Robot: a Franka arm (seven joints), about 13 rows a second.
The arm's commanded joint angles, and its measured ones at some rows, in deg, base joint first. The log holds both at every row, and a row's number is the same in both.
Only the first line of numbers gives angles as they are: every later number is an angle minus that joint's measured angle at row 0.
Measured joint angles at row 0:
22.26, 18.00, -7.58, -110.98, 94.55, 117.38, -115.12
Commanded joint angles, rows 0 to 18:
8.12, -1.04, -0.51, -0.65, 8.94, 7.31, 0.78
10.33, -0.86, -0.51, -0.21, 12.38, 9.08, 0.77
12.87, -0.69, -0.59, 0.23, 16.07, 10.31, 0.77
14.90, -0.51, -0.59, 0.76, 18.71, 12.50, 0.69
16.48, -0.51, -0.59, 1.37, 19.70, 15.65, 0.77
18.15, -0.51, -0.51, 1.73, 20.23, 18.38, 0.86
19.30, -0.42, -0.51, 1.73, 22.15, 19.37, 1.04
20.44, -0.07, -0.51, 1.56, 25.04, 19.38, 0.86
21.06, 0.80, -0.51, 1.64, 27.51, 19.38, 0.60
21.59, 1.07, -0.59, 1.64, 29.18, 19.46, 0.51
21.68, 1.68, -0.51, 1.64, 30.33, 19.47, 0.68
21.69, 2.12, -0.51, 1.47, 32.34, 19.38, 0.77
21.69, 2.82, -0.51, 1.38, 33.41, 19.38, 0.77
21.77, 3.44, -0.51, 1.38, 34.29, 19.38, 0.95
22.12, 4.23, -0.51, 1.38, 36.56, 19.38, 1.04
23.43, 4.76, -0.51, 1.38, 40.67, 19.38, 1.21
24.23, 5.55, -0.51, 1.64, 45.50, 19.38, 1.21
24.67, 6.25, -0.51, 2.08, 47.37, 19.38, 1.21
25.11, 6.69, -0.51, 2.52, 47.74, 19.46, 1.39
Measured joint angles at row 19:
23.44, 5.65, 0.18, 1.01, 44.45, 19.08, 0.84
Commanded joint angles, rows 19 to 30:
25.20, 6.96, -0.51, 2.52, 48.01, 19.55, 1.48
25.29, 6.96, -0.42, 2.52, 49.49, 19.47, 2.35
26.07, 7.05, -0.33, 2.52, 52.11, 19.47, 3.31
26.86, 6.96, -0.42, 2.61, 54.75, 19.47, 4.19
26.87, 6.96, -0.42, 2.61, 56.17, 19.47, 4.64
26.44, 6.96, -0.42, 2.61, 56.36, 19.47, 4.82
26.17, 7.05, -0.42, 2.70, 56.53, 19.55, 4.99
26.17, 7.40, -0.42, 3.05, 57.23, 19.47, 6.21
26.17, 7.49, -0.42, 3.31, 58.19, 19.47, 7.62
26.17, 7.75, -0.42, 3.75, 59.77, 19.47, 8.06
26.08, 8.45, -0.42, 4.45, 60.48, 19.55, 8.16
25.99, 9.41, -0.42, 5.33, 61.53, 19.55, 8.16
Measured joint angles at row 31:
25.78, 7.09, -0.29, 2.54, 53.86, 19.17, 9.44
